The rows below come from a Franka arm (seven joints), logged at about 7 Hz.
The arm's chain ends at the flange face. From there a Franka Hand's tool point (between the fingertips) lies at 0.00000 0.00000 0.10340 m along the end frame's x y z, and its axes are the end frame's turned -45 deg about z.
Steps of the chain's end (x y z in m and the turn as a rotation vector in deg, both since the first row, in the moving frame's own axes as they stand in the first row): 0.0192, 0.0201, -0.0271, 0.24, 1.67, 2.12; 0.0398, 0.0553, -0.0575, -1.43, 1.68, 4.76; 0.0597, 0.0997, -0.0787, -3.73, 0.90, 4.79; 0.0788, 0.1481, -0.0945, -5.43, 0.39, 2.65; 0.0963, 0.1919, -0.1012, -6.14, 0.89, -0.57; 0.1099, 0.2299, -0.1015, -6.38, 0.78, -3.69
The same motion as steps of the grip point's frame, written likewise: 0.0018, 0.0297, -0.0271, -1.01, 1.35, 2.12; -0.0108, 0.0712, -0.0576, -2.20, 0.18, 4.76; -0.0321, 0.1185, -0.0789, -3.27, -2.00, 4.79; -0.0556, 0.1677, -0.0950, -4.12, -3.56, 2.65; -0.0742, 0.2128, -0.1018, -4.97, -3.71, -0.57; -0.0917, 0.2496, -0.1021, -5.06, -3.96, -3.69
